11 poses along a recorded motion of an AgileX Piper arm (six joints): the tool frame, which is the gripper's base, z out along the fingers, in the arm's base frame.
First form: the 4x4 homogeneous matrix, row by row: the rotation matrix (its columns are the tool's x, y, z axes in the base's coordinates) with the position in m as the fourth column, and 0 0 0 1 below. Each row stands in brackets.
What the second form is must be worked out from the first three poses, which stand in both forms.
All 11 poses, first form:
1: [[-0.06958, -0.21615, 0.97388, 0.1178], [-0.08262, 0.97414, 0.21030, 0.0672], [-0.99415, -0.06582, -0.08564, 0.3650], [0, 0, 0, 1]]
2: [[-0.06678, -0.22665, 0.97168, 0.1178], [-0.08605, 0.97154, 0.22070, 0.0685], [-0.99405, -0.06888, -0.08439, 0.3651], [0, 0, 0, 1]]
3: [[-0.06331, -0.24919, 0.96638, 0.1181], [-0.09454, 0.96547, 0.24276, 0.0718], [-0.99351, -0.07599, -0.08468, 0.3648], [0, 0, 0, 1]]
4: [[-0.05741, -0.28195, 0.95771, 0.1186], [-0.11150, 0.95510, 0.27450, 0.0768], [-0.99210, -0.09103, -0.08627, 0.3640], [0, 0, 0, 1]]
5: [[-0.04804, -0.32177, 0.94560, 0.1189], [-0.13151, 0.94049, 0.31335, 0.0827], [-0.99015, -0.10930, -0.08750, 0.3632], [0, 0, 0, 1]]
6: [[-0.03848, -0.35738, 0.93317, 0.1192], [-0.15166, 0.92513, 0.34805, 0.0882], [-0.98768, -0.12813, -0.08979, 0.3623], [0, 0, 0, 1]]
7: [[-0.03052, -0.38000, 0.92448, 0.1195], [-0.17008, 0.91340, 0.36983, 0.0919], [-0.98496, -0.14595, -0.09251, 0.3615], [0, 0, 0, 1]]
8: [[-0.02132, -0.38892, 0.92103, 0.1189], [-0.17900, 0.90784, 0.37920, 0.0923], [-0.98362, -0.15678, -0.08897, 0.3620], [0, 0, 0, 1]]
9: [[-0.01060, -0.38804, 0.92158, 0.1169], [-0.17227, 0.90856, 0.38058, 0.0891], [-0.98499, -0.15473, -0.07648, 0.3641], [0, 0, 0, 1]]
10: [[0.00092, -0.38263, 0.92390, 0.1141], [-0.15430, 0.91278, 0.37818, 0.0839], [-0.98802, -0.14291, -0.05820, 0.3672], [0, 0, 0, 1]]
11: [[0.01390, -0.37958, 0.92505, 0.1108], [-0.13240, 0.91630, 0.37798, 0.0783], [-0.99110, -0.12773, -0.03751, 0.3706], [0, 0, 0, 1]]
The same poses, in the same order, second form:
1: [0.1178, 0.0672, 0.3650, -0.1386, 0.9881, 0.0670, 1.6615]
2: [0.1178, 0.0685, 0.3651, -0.1454, 0.9869, 0.0706, 1.6607]
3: [0.1181, 0.0718, 0.3648, -0.1600, 0.9841, 0.0776, 1.6622]
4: [0.1186, 0.0768, 0.3640, -0.1836, 0.9793, 0.0856, 1.6652]
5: [0.1189, 0.0827, 0.3632, -0.2123, 0.9725, 0.0956, 1.6685]
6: [0.1192, 0.0882, 0.3623, -0.2393, 0.9654, 0.1034, 1.6725]
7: [0.1195, 0.0919, 0.3615, -0.2593, 0.9600, 0.1055, 1.6758]
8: [0.1189, 0.0923, 0.3620, -0.2694, 0.9572, 0.1055, 1.6722]
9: [0.1169, 0.0891, 0.3641, -0.2687, 0.9571, 0.1083, 1.6602]
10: [0.1141, 0.0839, 0.3672, -0.2612, 0.9585, 0.1145, 1.6431]
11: [0.1108, 0.0783, 0.3706, -0.2532, 0.9595, 0.1238, 1.6245]
